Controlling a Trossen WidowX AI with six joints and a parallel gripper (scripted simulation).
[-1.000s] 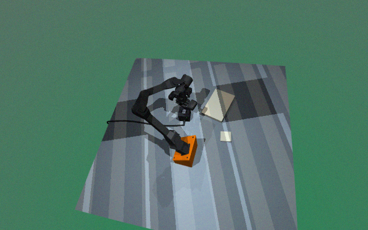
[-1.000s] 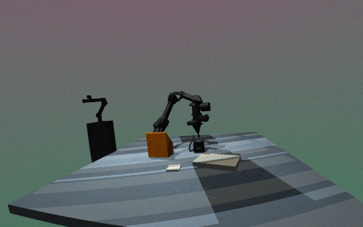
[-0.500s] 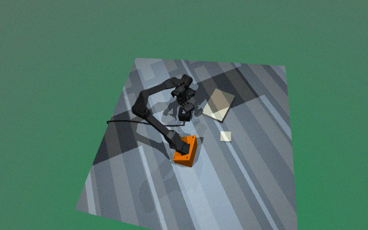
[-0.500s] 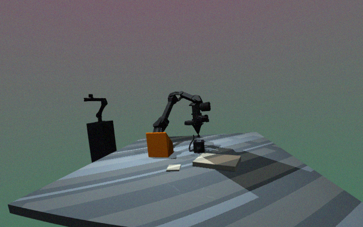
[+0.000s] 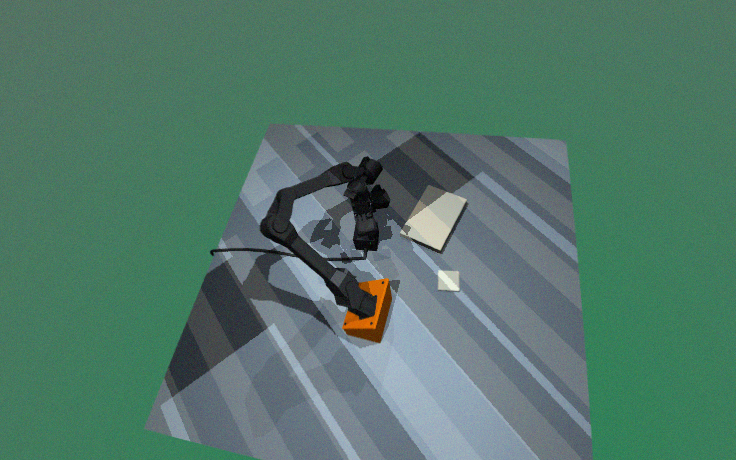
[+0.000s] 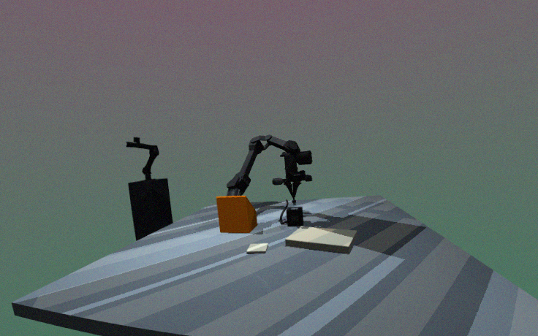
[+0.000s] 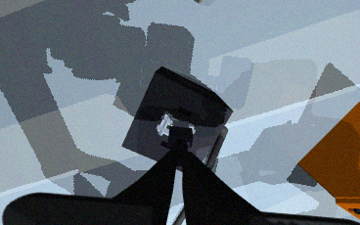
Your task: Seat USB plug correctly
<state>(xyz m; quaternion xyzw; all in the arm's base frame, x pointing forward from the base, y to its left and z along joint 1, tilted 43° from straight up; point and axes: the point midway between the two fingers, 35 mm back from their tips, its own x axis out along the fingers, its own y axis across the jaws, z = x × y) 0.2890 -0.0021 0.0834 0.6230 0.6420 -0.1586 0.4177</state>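
My gripper tip is now 2 cm above the dark USB plug. From my gripper tip the other things lie so: flat cream slab: 23 cm to the right, 12 cm below, 11 cm ahead; then small cream tile: 29 cm to the right, 13 cm below, 13 cm behind.
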